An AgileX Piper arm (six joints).
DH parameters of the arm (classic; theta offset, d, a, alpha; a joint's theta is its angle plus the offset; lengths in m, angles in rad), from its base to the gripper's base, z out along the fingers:
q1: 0 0.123 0 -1.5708
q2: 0.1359 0 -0.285 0
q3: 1.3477 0 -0.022 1.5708
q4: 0 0.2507 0 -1.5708
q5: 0 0 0 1.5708
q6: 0 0.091 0 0
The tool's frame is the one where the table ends.
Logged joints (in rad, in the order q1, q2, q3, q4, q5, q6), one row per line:
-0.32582, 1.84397, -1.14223, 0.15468, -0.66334, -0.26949
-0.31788, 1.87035, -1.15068, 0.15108, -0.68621, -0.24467
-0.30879, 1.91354, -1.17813, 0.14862, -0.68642, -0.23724
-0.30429, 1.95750, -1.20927, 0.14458, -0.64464, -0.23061
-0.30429, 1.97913, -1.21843, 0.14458, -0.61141, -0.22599
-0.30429, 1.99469, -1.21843, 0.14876, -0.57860, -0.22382
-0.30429, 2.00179, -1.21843, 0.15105, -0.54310, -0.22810
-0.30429, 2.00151, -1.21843, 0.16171, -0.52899, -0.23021
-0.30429, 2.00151, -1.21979, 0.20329, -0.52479, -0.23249
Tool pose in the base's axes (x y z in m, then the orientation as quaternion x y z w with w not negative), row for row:
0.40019, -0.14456, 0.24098, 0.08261, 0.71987, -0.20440, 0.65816
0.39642, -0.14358, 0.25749, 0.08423, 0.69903, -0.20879, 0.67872
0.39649, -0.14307, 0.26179, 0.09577, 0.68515, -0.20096, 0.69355
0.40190, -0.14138, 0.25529, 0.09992, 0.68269, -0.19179, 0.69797
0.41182, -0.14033, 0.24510, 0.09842, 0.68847, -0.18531, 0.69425
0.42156, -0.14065, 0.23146, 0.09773, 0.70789, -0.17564, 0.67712
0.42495, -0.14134, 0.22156, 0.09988, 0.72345, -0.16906, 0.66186
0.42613, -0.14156, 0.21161, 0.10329, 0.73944, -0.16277, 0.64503
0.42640, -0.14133, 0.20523, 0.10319, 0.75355, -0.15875, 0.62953
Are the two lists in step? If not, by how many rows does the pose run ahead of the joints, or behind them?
The pose runs 2 rows behind the joints: the pose in row i belongs to the joints in row i - 2.
